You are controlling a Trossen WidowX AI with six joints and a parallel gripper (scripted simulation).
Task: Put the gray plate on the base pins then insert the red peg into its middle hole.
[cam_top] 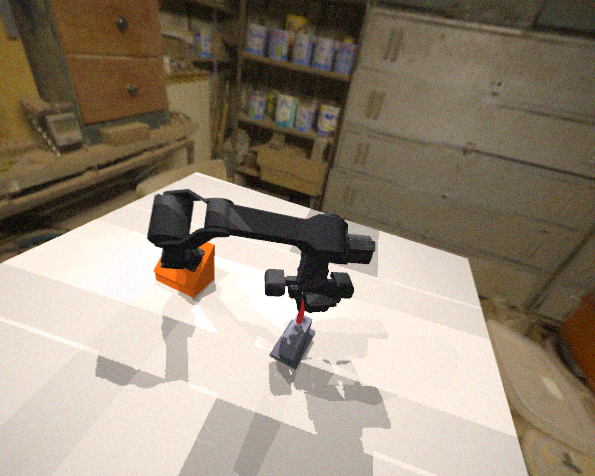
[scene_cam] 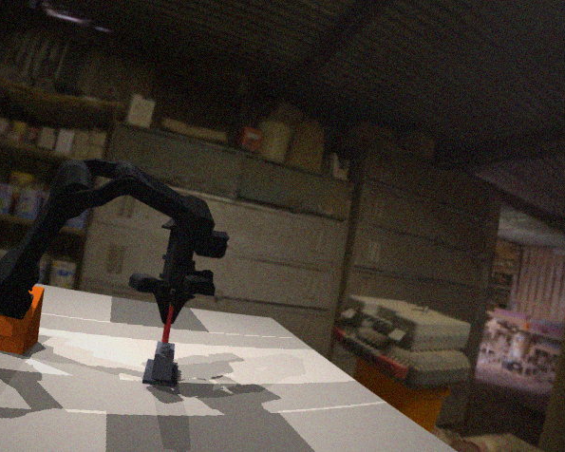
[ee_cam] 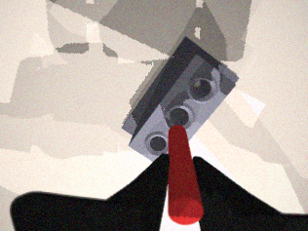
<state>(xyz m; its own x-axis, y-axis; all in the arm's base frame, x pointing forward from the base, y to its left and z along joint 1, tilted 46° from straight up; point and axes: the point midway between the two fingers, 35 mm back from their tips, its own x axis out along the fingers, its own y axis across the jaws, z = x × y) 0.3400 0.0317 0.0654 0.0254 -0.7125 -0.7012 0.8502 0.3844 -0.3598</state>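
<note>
Now: gripper tip 70 mm above the gray plate and 10 mm to the left of it. Also, from my gripper tip: red peg: right at my gripper tip; base: 100 mm below, 10 mm to the right.
</note>
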